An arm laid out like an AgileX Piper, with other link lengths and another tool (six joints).
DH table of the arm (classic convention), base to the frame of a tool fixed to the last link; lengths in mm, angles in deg. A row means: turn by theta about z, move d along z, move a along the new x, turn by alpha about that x. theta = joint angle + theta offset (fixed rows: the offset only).
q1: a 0  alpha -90  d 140.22  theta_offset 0
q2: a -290.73  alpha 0  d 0  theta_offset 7.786
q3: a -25.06  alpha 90  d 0  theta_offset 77.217
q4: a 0  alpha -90  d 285.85  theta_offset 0
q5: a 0  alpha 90  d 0  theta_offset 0
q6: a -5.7  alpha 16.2  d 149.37  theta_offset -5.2
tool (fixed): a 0  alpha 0  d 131.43  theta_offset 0
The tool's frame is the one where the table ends.
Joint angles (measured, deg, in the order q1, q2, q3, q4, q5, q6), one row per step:
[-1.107 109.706 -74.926 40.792 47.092 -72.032]
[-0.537 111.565 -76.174 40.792 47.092 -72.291]
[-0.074 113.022 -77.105 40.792 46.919 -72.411]
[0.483 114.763 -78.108 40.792 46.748 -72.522]
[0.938 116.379 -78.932 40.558 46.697 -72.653]
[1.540 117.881 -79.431 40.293 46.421 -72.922]
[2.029 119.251 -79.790 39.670 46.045 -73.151]
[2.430 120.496 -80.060 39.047 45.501 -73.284]
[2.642 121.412 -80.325 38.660 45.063 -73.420]
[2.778 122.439 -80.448 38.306 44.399 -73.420]
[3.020 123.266 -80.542 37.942 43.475 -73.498]
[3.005 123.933 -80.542 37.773 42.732 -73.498]
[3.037 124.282 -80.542 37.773 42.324 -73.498]
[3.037 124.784 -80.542 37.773 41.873 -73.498]
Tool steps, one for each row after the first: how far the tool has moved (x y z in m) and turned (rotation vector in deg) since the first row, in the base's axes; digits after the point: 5 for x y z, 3 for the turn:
[0.00361 0.00521 -0.00842 -0.074 0.488 0.783]
[0.00664 0.00903 -0.01537 -0.166 0.827 1.247]
[0.00921 0.01377 -0.02462 -0.257 1.382 1.801]
[0.01016 0.01735 -0.03450 -0.516 2.073 2.459]
[0.00968 0.02173 -0.04533 -0.925 2.735 3.276]
[0.00866 0.02394 -0.05639 -1.659 3.344 4.093]
[0.00806 0.02492 -0.06675 -2.420 3.827 4.667]
[0.00837 0.02500 -0.07384 -2.940 4.068 4.986]
[0.00845 0.02384 -0.08264 -3.473 4.450 4.991]
[0.00968 0.02312 -0.08958 -4.130 4.416 5.042]
[0.01064 0.02085 -0.09546 -4.534 4.503 4.758]
[0.01119 0.02018 -0.09841 -4.683 4.534 4.590]
[0.01147 0.01909 -0.10275 -4.851 4.686 4.374]

